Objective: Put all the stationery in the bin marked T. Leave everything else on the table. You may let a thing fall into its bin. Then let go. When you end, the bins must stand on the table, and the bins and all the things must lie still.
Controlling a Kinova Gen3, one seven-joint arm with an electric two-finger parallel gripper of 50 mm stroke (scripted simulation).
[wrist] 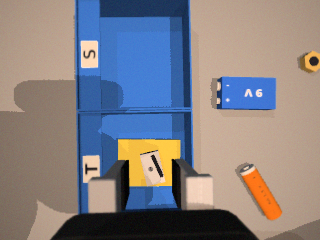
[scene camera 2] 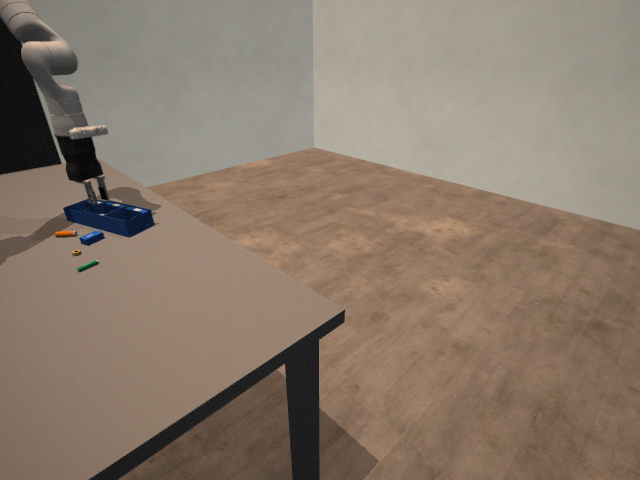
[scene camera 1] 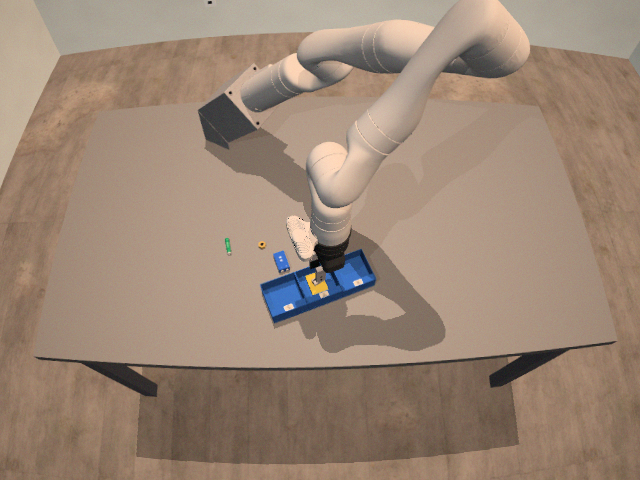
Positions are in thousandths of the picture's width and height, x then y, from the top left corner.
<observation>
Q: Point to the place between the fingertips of the gripper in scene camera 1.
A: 496, 568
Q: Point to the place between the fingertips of the gripper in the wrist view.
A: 470, 735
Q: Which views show the gripper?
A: The wrist view, scene camera 2 and scene camera 1: all of them.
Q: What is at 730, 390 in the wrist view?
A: A blue 9V battery.
</observation>
